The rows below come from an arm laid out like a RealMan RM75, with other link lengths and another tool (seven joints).
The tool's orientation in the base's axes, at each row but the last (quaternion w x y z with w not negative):
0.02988 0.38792 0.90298 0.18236
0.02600 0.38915 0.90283 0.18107
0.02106 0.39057 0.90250 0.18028
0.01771 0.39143 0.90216 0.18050
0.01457 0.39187 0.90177 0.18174
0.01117 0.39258 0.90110 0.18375
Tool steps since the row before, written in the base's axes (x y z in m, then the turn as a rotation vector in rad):
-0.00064 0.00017 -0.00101 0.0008 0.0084 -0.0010
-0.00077 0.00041 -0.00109 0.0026 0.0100 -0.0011
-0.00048 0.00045 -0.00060 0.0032 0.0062 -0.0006
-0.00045 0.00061 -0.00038 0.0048 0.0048 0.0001
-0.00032 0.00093 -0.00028 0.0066 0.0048 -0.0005
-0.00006 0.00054 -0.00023 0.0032 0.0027 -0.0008
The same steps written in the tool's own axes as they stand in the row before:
0.00048 -0.00069 0.00087 0.0053 0.0055 0.0037
0.00073 -0.00065 0.00100 0.0052 0.0077 0.0046
0.00059 -0.00026 0.00061 0.0021 0.0059 0.0030
0.00070 -0.00006 0.00047 0.0001 0.0064 0.0022
0.00085 0.00026 0.00050 -0.0012 0.0075 0.0031
0.00040 0.00022 0.00038 -0.0004 0.0037 0.0021

